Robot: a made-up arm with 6 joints.
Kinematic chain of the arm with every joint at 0, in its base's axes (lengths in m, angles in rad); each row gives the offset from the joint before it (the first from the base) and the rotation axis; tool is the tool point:
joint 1: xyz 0 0 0.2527 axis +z
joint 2: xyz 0 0 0 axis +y
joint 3: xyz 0 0 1.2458 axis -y
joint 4: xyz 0 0 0 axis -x
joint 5: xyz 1.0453 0 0 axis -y
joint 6: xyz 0 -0.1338 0 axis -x
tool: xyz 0 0 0
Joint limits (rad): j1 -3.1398..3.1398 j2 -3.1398..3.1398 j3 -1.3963..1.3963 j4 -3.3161..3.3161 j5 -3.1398..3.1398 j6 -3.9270..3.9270
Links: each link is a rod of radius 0.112 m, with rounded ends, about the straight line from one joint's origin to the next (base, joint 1, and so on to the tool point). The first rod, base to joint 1, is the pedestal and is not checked.
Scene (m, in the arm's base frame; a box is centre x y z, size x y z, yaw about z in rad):
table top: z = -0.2
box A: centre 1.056 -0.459 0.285 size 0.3 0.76 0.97 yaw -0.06
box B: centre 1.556 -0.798 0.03 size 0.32 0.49 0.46 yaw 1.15
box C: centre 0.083 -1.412 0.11 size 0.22 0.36 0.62 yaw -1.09
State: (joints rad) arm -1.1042 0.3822 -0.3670 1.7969 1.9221 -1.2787
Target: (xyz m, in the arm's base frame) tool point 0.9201 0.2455 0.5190
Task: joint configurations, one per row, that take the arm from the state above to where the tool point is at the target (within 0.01 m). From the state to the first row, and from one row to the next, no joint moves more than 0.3 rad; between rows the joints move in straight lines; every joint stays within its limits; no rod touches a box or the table.
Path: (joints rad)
1: -0.8555 0.1369 -0.4982 1.8195 1.9084 -1.2273
2: -0.6067 -0.1084 -0.6294 1.8421 1.8948 -1.1759
3: -0.3580 -0.3537 -0.7606 1.8647 1.8811 -1.1246
4: -0.1093 -0.5990 -0.8918 1.8873 1.8674 -1.0732
5: 0.1395 -0.8442 -1.0230 1.9100 1.8538 -1.0218
6: 0.1556 -0.5477 -0.9709 1.9290 1.8709 -1.0860
7: 0.1718 -0.2512 -0.9187 1.9480 1.8879 -1.1502
8: 0.1879 0.0453 -0.8665 1.9670 1.9050 -1.2145
9: 0.2040 0.3418 -0.8143 1.9860 1.9221 -1.2787

